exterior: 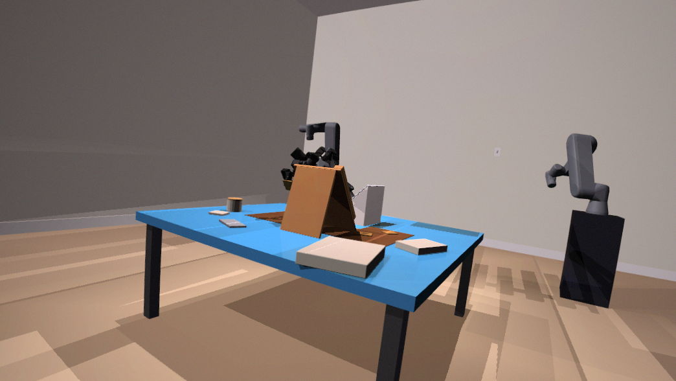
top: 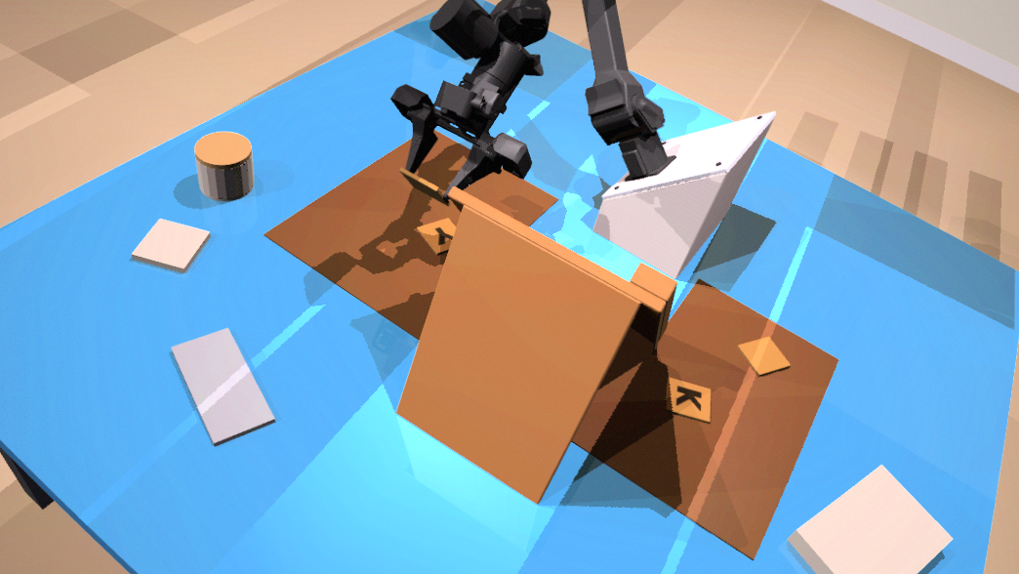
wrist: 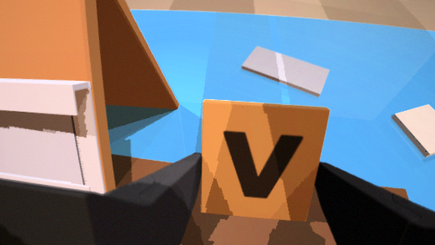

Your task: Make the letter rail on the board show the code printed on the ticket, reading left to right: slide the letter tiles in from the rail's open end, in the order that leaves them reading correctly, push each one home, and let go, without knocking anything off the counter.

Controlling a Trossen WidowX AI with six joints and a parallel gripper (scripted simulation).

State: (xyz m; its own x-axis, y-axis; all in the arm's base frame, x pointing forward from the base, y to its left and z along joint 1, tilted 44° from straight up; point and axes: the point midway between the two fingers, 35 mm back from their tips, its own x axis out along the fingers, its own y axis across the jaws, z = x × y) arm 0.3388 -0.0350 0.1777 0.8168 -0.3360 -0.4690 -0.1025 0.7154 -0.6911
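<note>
Right now the white ticket is 7 cm behind my gripper tip, 16 cm to the left of it and 8 cm below it. Also, from my gripper tip: grey card: 28 cm ahead, 5 cm to the right, 17 cm below; then brown mat: 17 cm behind, 16 cm to the left, 17 cm below; then white card: 19 cm ahead, 28 cm to the right, 17 cm below.
</note>
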